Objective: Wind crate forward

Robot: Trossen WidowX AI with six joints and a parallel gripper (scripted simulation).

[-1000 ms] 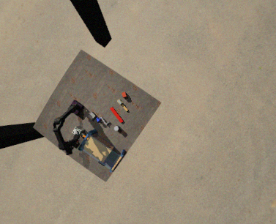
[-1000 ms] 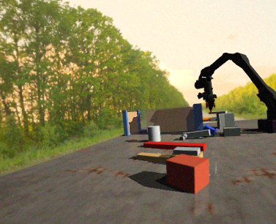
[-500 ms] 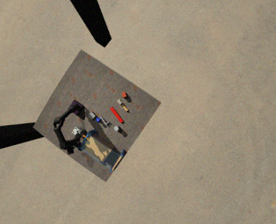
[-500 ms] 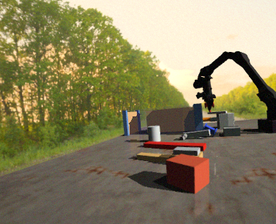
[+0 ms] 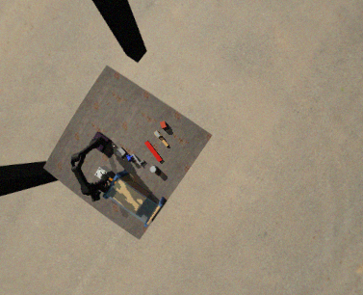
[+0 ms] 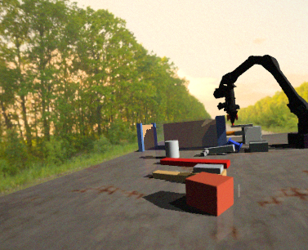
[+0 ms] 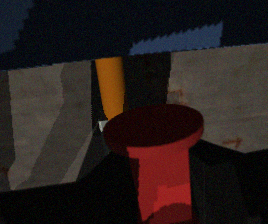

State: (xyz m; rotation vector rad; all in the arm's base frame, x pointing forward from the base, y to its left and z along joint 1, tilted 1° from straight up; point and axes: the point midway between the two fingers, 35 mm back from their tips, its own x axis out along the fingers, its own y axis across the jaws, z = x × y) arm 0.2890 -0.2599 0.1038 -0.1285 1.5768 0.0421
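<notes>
Right now my gripper tip is 110 mm past the winch, 80 mm above it and 10 mm to the right of it. The rest, counted from my gripper tip: winch handle with red grip (40 mm behind, 10 mm to the left, 10 mm below); then dark block (280 mm to the left, 100 mm below, 70 mm behind); then red knob (20 mm above).
</notes>
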